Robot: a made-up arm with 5 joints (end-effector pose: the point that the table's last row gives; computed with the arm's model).
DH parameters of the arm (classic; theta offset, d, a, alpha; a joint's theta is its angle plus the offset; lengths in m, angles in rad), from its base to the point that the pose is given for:
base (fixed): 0 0.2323 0.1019 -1.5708
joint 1: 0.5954 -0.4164 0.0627 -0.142
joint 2: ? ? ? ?
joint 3: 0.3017 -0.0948 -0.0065 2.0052
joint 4: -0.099 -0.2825 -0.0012 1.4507
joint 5: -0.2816 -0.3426 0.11 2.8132
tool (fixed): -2.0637 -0.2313 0 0
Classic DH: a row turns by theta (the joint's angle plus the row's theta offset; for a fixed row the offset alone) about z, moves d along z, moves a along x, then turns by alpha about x.
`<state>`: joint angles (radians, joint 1 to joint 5).
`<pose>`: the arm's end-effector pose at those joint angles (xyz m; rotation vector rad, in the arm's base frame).
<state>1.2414 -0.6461 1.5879 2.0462 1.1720</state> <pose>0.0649 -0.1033 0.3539 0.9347 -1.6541 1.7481</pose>
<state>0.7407 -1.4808 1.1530 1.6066 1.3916</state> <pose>-0.1066 -0.0650 0.2847 -0.0718 1.5246 -2.2816</pose>
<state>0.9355 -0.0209 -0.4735 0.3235 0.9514</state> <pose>0.1069 0.1731 0.0880 2.9299 -0.1205 1.0400</pose>
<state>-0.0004 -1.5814 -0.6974 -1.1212 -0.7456</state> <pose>0.3221 0.3620 0.1168 -0.1850 0.8751 -0.8983</pose>
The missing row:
joint 2: 0.98 0.4987 -0.0376 1.6503
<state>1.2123 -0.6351 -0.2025 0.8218 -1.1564</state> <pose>0.2085 0.3880 0.1436 -0.4281 1.0818 -0.8295</pose>
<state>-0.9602 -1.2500 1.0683 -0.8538 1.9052</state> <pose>0.0057 0.1568 0.1968 -0.5760 -1.4600 -2.0080</pose>
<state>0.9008 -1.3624 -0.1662 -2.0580 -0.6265</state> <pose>-0.1148 0.4446 0.1866 -1.0450 2.4114 0.6284</pose>
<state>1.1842 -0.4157 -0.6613 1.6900 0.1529</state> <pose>0.1567 0.2948 0.1818 -1.2541 -0.5223 -1.7190</pose>
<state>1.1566 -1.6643 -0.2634 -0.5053 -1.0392</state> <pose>0.1271 0.4254 0.1764 -0.1844 1.3833 -0.4892</pose>
